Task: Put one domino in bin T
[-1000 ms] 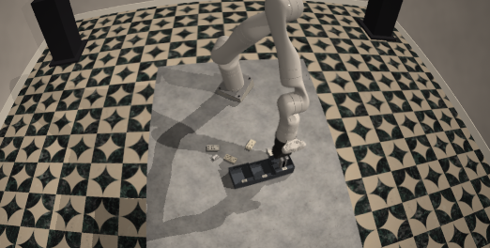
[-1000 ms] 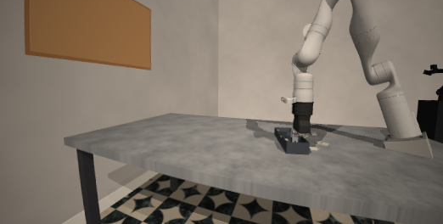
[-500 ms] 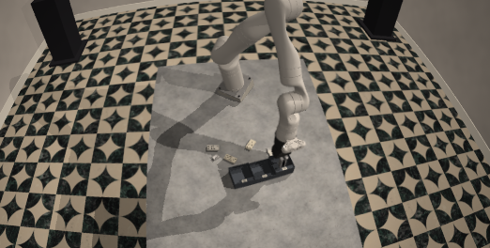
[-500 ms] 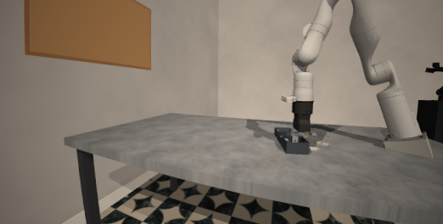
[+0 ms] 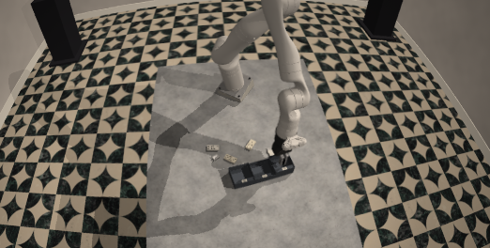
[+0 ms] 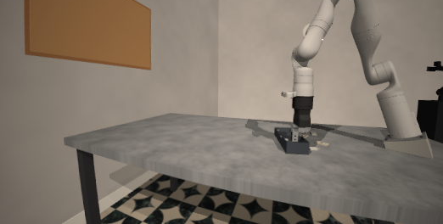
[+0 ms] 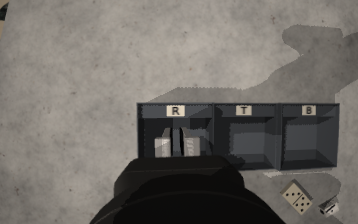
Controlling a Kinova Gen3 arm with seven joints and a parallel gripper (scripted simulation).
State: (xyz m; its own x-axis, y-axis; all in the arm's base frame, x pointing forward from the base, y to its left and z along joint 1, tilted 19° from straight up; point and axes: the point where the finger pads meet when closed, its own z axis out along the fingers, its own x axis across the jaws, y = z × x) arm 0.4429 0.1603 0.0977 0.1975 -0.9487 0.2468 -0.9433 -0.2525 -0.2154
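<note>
My hand is 200 mm to the left of the domino, 70 mm past it and 50 mm above it. From my hand the other things lie so: three-compartment bin: 80 mm to the right, 30 mm below, 10 mm ahead.
</note>
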